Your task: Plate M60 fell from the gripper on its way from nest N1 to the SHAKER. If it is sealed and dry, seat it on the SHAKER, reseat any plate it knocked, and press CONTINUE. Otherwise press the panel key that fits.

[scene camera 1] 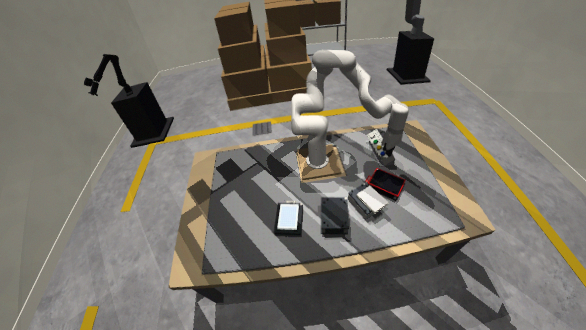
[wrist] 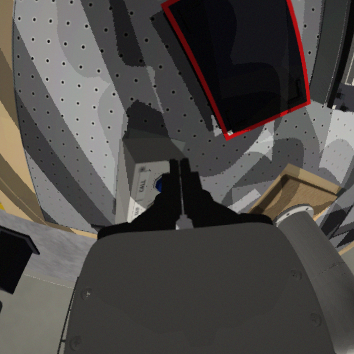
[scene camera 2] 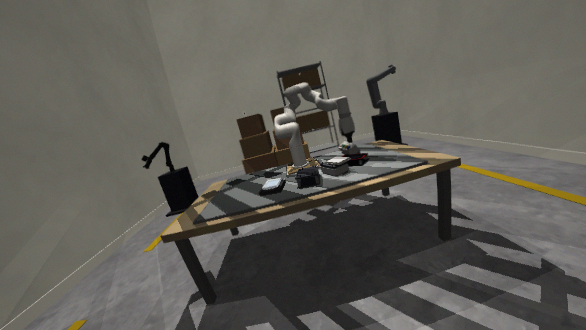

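Pixels of known places: gripper, fingertip midpoint: (scene camera 1: 388, 154) (wrist: 179, 171) (scene camera 2: 350, 142); arm's base, origin of the base link: (scene camera 1: 317, 160) (wrist: 290, 220) (scene camera 2: 300, 165).
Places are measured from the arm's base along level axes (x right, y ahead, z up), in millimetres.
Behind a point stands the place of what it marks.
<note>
My gripper (scene camera 1: 388, 150) @[x -355, y 129, z 96 mm] (scene camera 2: 349, 139) @[x -355, y 129, z 96 mm] (wrist: 179, 171) @[x -355, y 129, z 96 mm] is shut and empty, fingers pointing down over the sloped key panel (scene camera 1: 373, 135) @[x -353, y -72, z 60 mm] (wrist: 142, 174) @[x -385, y 92, z 67 mm]. In the wrist view the tips are just beside the blue key (wrist: 159, 185) @[x -361, y 77, z 62 mm], which they partly hide, near the label CALL. Green (scene camera 1: 375, 142) @[x -345, y -18, z 54 mm] and yellow (scene camera 1: 379, 147) @[x -351, y 29, z 57 mm] keys show in scene camera 1. Contact with a key cannot be told. A white plate (scene camera 1: 371, 199) @[x -187, y 355, z 62 mm] (scene camera 2: 336, 160) @[x -183, y 368, z 63 mm] lies askew on a dark nest (scene camera 1: 356, 200) @[x -123, y 333, z 42 mm]. A dark device (scene camera 1: 335, 215) @[x -8, y 394, z 45 mm] with corner knobs stands left of it. Plate names, seal and wetness are unreadable.
A red-rimmed black bin (scene camera 1: 386, 182) @[x -309, y 252, z 28 mm] (wrist: 268, 120) @[x -256, y 191, z 28 mm] lies between the panel and the white plate. A black-framed unit (scene camera 1: 288, 217) @[x 200, y 353, z 25 mm] (scene camera 2: 273, 184) @[x 189, y 387, z 25 mm] with a pale blue face is at the left. The arm's wooden base (scene camera 1: 322, 173) @[x -9, y 96, z -7 mm] (wrist: 275, 182) @[x -112, y 82, z -23 mm] stands behind these.
</note>
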